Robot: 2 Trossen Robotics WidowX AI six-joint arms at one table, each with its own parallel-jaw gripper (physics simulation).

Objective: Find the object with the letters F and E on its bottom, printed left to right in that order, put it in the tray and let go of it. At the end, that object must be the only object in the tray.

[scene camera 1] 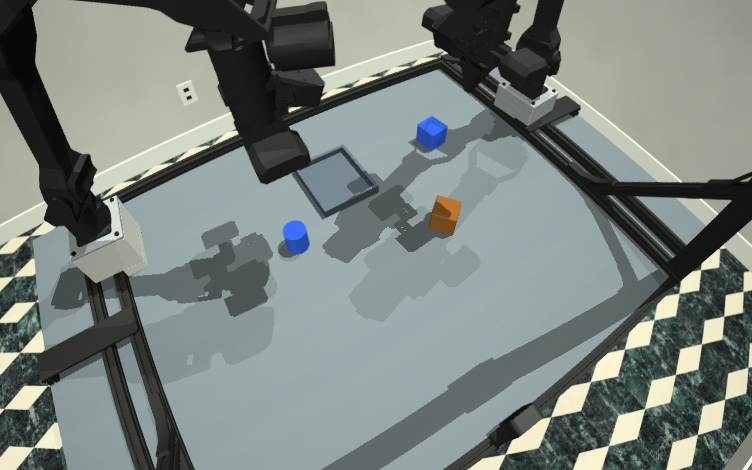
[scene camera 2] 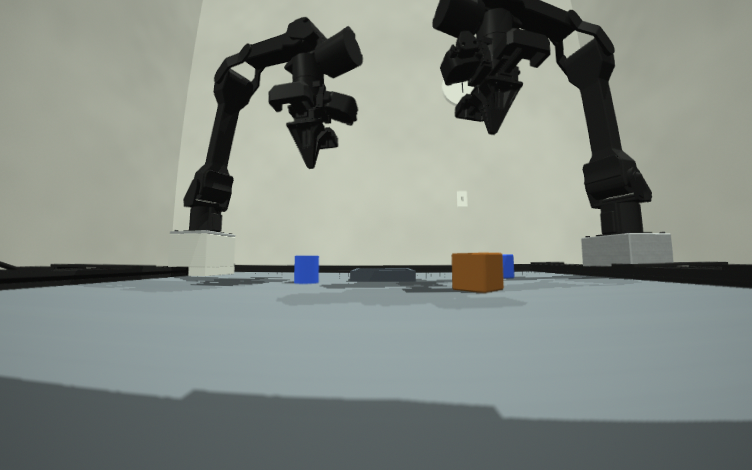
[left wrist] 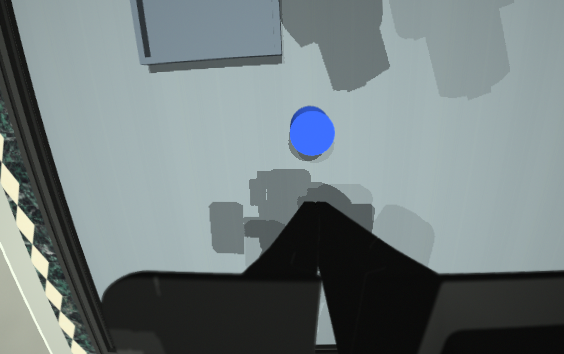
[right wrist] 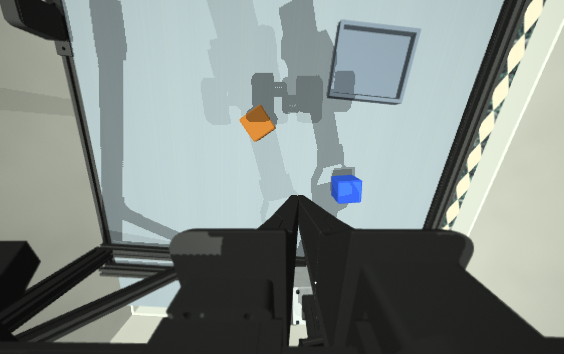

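Where they show: left gripper, between the fingertips: point(scene camera 2: 310, 168) point(left wrist: 313, 212); right gripper, between the fingertips: point(scene camera 1: 468, 91) point(scene camera 2: 492, 133) point(right wrist: 297, 201); left arm's base, origin of its link: point(scene camera 1: 93, 226) point(scene camera 2: 204, 233); right arm's base, origin of its link: point(scene camera 1: 529, 87) point(scene camera 2: 623, 235).
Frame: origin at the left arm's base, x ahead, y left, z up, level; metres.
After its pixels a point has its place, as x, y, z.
A blue cylinder point(scene camera 1: 296, 237) @(0.314, -0.156, -0.056) point(scene camera 2: 306, 269) @(0.322, -0.159, -0.077) point(left wrist: 312, 132) @(0.317, -0.141, -0.056) stands upright left of the tray in scene camera 1. A blue cube point(scene camera 1: 431, 133) @(0.641, -0.056, -0.055) point(scene camera 2: 507, 266) @(0.670, -0.056, -0.077) point(right wrist: 346, 189) @(0.653, -0.044, -0.055) lies right of the tray. An orange cube point(scene camera 1: 445, 215) @(0.549, -0.237, -0.055) point(scene camera 2: 477, 272) @(0.554, -0.249, -0.077) point(right wrist: 257, 123) @(0.561, -0.223, -0.054) lies nearer the front. No letters show; the bottoms are hidden. The tray point(scene camera 1: 326, 213) @(0.384, -0.113, -0.088) point(left wrist: 210, 59) @(0.378, -0.048, -0.085) point(right wrist: 367, 100) @(0.490, -0.035, -0.086) is empty. My left gripper point(scene camera 2: 311, 167) @(0.315, -0.133, 0.096) point(left wrist: 313, 212) @(0.315, -0.133, 0.096) is shut and empty, pointing down high above the table. My right gripper point(scene camera 2: 492, 133) @(0.614, -0.165, 0.130) point(right wrist: 297, 201) @(0.614, -0.165, 0.130) is also shut and empty, high above the table.
The grey table point(scene camera 1: 310, 387) @(0.231, -0.376, -0.100) point(scene camera 2: 332, 343) @(0.435, -0.423, -0.099) is bordered by black frame rails point(scene camera 1: 621, 221) @(0.875, -0.397, -0.092). The white left arm base point(scene camera 1: 119, 238) @(0.043, -0.050, -0.003) and grey right arm base point(scene camera 1: 524, 102) @(0.858, -0.088, -0.026) stand at its sides. Both arms cast shadows across the table. A black diagonal beam point(scene camera 1: 715, 238) @(0.878, -0.540, 0.034) rises at the right.
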